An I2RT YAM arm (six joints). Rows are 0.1 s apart.
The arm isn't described. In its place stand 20 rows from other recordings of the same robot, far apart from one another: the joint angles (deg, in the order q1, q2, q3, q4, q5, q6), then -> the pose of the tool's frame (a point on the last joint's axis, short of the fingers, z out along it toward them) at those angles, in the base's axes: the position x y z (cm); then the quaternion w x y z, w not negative.
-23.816 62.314 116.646 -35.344 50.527 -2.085 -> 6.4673 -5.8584 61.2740 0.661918 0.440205 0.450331 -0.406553
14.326 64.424 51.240 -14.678 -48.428 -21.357 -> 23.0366 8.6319 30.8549 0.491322 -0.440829 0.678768 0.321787
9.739 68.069 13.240 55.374 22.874 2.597 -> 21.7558 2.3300 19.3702 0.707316 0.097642 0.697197 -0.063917
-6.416 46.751 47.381 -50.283 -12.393 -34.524 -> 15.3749 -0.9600 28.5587 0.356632 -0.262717 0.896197 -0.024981
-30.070 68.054 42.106 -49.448 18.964 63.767 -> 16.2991 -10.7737 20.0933 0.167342 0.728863 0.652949 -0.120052
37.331 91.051 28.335 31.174 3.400 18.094 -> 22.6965 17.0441 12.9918 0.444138 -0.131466 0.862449 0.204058
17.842 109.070 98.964 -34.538 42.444 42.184 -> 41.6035 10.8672 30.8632 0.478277 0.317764 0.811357 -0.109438
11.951 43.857 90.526 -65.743 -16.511 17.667 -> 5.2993 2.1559 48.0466 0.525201 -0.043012 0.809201 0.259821
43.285 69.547 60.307 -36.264 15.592 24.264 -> 19.2260 16.7937 30.3498 0.381605 -0.100862 0.912881 0.104178
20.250 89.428 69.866 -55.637 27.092 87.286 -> 28.2672 8.7002 24.9806 0.261373 0.557519 0.787109 -0.036280
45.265 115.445 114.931 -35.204 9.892 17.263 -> 33.3390 32.7799 34.6017 0.428303 -0.176334 0.869750 0.170287
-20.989 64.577 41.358 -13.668 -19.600 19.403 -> 22.9741 -7.5348 24.5939 0.442621 0.232884 0.853519 0.146139
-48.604 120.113 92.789 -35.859 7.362 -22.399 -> 29.2140 -33.8313 18.5166 0.152127 0.234560 0.942088 -0.185229
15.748 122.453 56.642 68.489 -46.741 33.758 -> 39.2456 13.7607 14.1967 0.488403 -0.184238 0.670855 0.526756
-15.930 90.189 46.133 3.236 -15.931 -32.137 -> 31.0942 -7.8588 17.9507 0.427700 -0.184030 0.883415 -0.052754
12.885 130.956 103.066 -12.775 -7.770 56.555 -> 50.6361 12.0770 18.0098 0.307183 0.310969 0.852129 0.287771
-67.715 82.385 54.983 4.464 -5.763 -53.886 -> 12.8792 -30.4836 27.3040 0.305723 0.072660 0.829821 -0.461141
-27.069 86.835 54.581 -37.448 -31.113 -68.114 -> 25.8486 -11.1439 19.9100 0.309404 -0.376706 0.871542 0.052701
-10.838 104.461 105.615 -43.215 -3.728 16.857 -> 40.4086 -7.5004 36.0686 0.403915 0.205753 0.889898 0.050999
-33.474 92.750 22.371 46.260 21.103 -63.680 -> 21.7567 -15.9229 12.2761 0.238444 -0.118835 0.822492 -0.502524
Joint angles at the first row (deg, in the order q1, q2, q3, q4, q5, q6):
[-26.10 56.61 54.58 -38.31 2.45 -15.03]
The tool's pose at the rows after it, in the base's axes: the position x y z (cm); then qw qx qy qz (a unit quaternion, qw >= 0):
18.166 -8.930 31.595 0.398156 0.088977 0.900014 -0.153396
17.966 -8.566 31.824 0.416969 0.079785 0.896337 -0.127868
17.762 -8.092 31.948 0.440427 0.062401 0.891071 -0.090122
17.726 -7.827 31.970 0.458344 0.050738 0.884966 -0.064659
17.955 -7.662 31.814 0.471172 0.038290 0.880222 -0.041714
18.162 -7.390 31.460 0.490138 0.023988 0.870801 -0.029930
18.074 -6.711 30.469 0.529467 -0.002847 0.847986 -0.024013
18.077 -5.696 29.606 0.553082 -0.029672 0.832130 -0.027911
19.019 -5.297 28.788 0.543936 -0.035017 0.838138 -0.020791
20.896 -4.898 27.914 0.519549 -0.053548 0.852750 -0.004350
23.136 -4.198 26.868 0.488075 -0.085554 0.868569 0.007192
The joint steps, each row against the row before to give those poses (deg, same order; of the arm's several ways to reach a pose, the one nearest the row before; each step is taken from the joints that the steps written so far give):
[0.01 -0.86 -0.25 0.24 -1.97 0.00]
[0.05 -1.05 -0.27 0.36 -3.54 0.65]
[0.03 -1.24 -0.68 0.77 -5.31 0.55]
[-0.01 -0.70 -0.71 1.28 -3.65 0.55]
[0.18 0.02 -0.72 1.57 -3.15 0.36]
[0.63 -0.63 -1.86 3.34 -1.96 0.26]
[1.36 -2.76 -5.17 7.58 -2.06 0.11]
[2.96 -2.18 -4.01 5.42 0.76 -0.41]
[2.28 2.13 -0.74 1.70 1.30 0.48]
[2.66 5.34 1.25 0.58 0.27 -0.63]
[3.24 6.46 2.09 0.06 0.60 -1.99]

